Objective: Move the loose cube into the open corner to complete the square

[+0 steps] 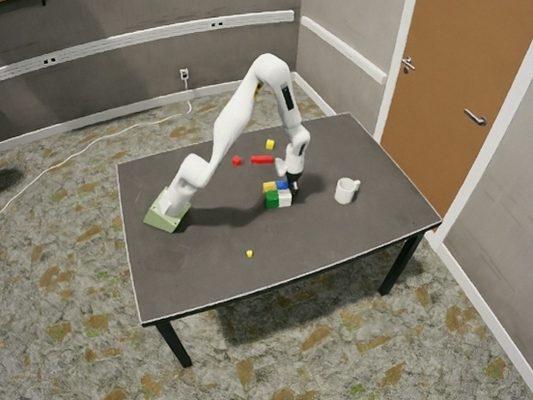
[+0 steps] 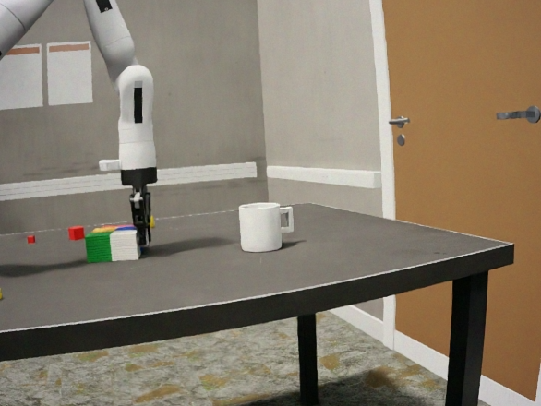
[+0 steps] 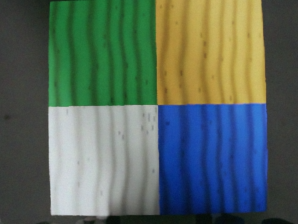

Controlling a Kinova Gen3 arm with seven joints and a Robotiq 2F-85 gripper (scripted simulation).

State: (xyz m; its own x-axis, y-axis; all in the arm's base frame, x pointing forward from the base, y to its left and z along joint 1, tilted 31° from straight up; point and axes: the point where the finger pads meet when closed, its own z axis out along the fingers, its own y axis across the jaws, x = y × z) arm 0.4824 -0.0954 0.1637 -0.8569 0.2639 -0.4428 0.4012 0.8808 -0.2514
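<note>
My hand is 40 mm to the right of the blue cube, 20 mm past it and 10 mm above it. Also, from my hand: white mug (200 mm ahead, 140 mm to the right); tiny yellow cube (320 mm behind, 160 mm to the right, 30 mm below); red bar (260 mm to the left, 20 mm below, 20 mm ahead).
</note>
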